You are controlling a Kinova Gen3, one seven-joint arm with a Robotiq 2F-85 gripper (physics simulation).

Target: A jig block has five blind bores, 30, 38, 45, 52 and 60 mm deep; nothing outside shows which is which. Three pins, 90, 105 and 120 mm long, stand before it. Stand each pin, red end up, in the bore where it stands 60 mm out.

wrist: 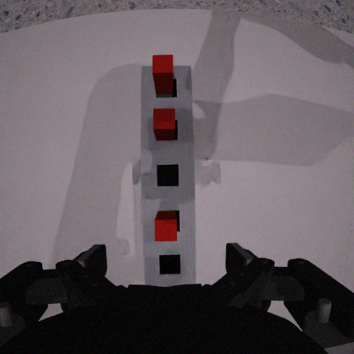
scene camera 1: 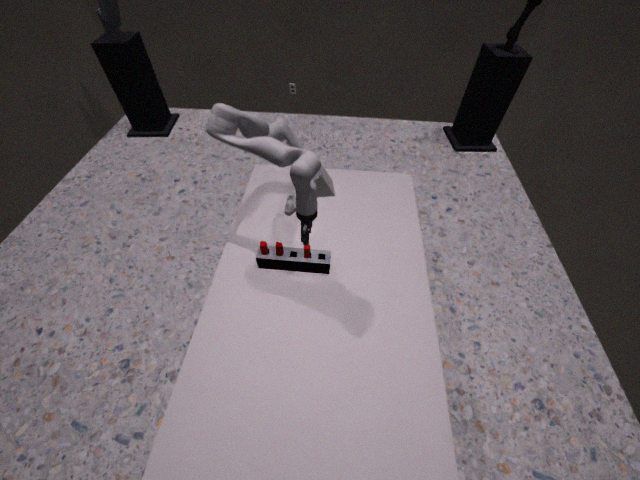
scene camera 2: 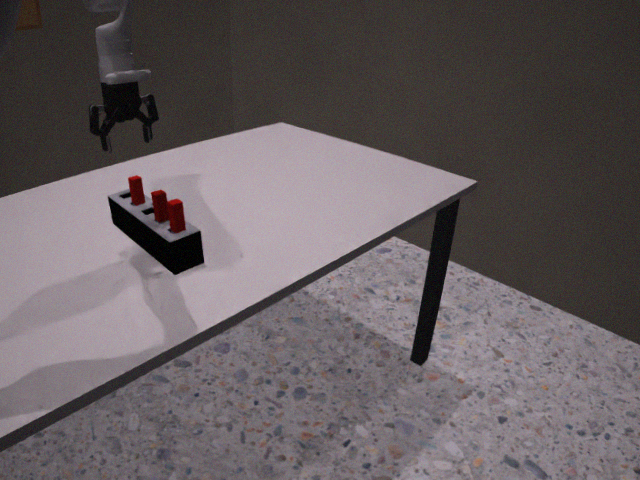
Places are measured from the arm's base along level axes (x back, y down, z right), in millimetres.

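Where they show: gripper, between the fingertips: (scene camera 1: 307, 235) (scene camera 2: 128, 147).
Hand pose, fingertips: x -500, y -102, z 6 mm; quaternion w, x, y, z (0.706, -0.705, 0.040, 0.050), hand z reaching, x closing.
Note:
Things, the pixels of their top centre, and the offset from my fingertips. Level surfaces: height alone.
- jig block, centre of its top: (scene camera 2: 149, 211) (scene camera 1: 293, 254) dx +8, dy +131, dz +62 mm
- second pin, centre of its top: (scene camera 2: 158, 192) (scene camera 1: 278, 244) dx +12, dy +71, dz +119 mm
- third pin, centre of its top: (scene camera 2: 134, 177) (scene camera 1: 306, 246) dx -1, dy +70, dz +4 mm
- white table, height of its surface: dy +206 mm
The jig block (scene camera 1: 293, 265) (scene camera 2: 155, 242) (wrist: 169, 200) lies on the table with its five bores in a row. Three pins stand in it, red ends up. One pin (scene camera 1: 264, 248) (scene camera 2: 176, 215) (wrist: 163, 75) is in the end bore, at the left in scene camera 1. A second pin (scene camera 1: 279, 249) (scene camera 2: 160, 206) (wrist: 164, 124) is in the bore beside it. A third pin (scene camera 1: 307, 251) (scene camera 2: 136, 190) (wrist: 166, 230) is in the fourth bore. The middle bore and the other end bore are empty. My gripper (scene camera 1: 305, 242) (scene camera 2: 127, 145) (wrist: 165, 257) is open and empty, above the block.
The white table (scene camera 1: 320, 387) (scene camera 2: 310, 206) carries the block and shadows of the arm. Two dark pedestals (scene camera 1: 136, 82) (scene camera 1: 488, 98) stand on the speckled floor (scene camera 1: 67, 310) (scene camera 2: 310, 403), beyond the table in scene camera 1.

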